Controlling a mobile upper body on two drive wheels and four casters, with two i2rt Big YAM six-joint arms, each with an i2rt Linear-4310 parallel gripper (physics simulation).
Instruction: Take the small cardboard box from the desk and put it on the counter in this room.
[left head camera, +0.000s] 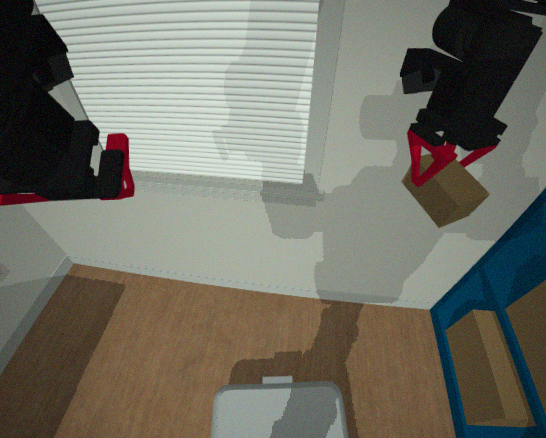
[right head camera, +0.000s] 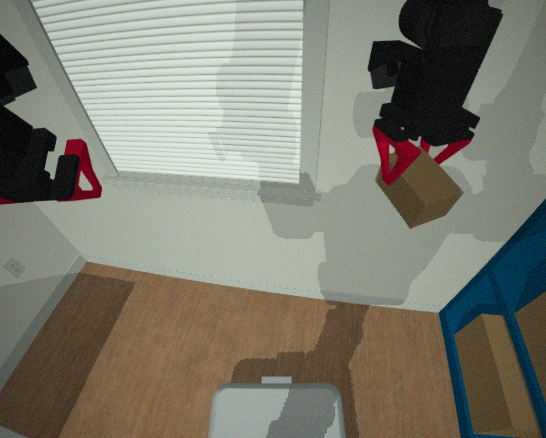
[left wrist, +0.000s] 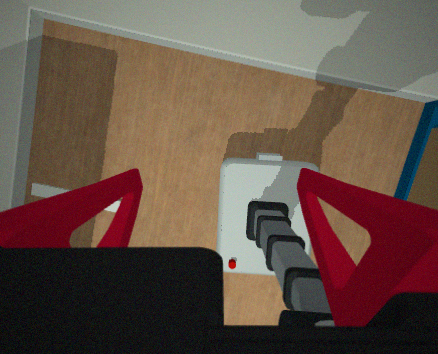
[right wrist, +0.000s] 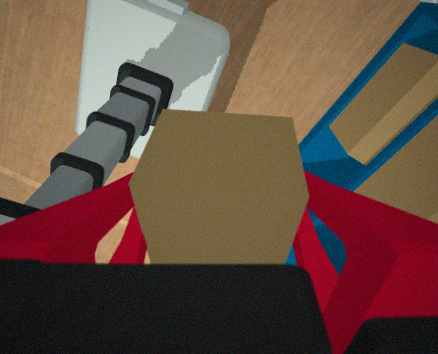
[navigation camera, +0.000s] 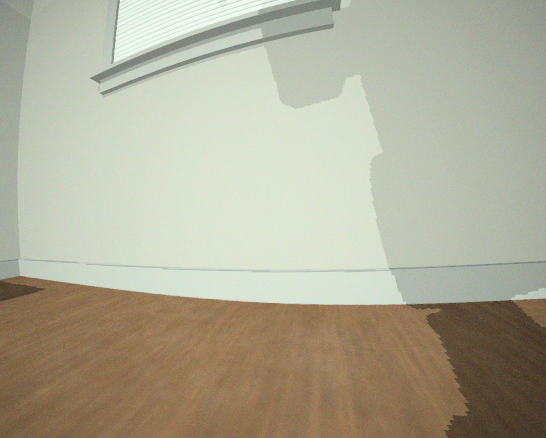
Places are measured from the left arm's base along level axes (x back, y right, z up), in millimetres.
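Pixels of known places: left gripper, fingertip midpoint: (left head camera: 94, 193) (right head camera: 66, 194) (left wrist: 219, 177); right gripper, fingertip midpoint: (left head camera: 430, 179) (right head camera: 404, 177) (right wrist: 220, 176).
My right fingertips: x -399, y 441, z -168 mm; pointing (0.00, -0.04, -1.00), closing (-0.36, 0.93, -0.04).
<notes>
Behind a point stands the place of what it marks.
The small brown cardboard box (left head camera: 457, 187) {x -352, y 447, z -143 mm} (right head camera: 430, 185) {x -353, y 451, z -143 mm} (right wrist: 220, 200) {x -412, y 437, z -134 mm} is tilted in the air at the right of both head views. My right gripper (left head camera: 442, 172) {x -399, y 441, z -168 mm} (right head camera: 415, 172) {x -399, y 441, z -168 mm} (right wrist: 220, 176) {x -399, y 441, z -168 mm} is shut on it, with one red finger on each side. My left gripper (left head camera: 65, 197) (right head camera: 50, 199) {x -345, y -10, z -134 mm} (left wrist: 219, 177) {x -345, y -10, z -134 mm} is at the left of both head views. Its red fingers stand wide apart with no object between them. The desk top and the counter cannot be made out in these views.
A wall (navigation camera: 200, 175) {x -917, y -30, z -1041 mm} with a blinded window (left head camera: 190, 90) {x -910, y -20, z -232 mm} (right head camera: 175, 90) {x -915, y -48, z -223 mm} stands ahead. A blue shelf rack (left head camera: 447, 370) {x -351, y 1092, z -1358 mm} (right head camera: 453, 370) {x -381, y 1102, z -1373 mm} (left wrist: 416, 155) {x -390, y 1102, z -1346 mm} with cardboard boxes stands at the right. My pale base (left head camera: 245, 410) {x -223, y 95, z -1150 mm} (right head camera: 240, 410) {x -218, y 86, z -1150 mm} shows at the bottom. A white bar (left wrist: 47, 190) lies on the floor at left.
</notes>
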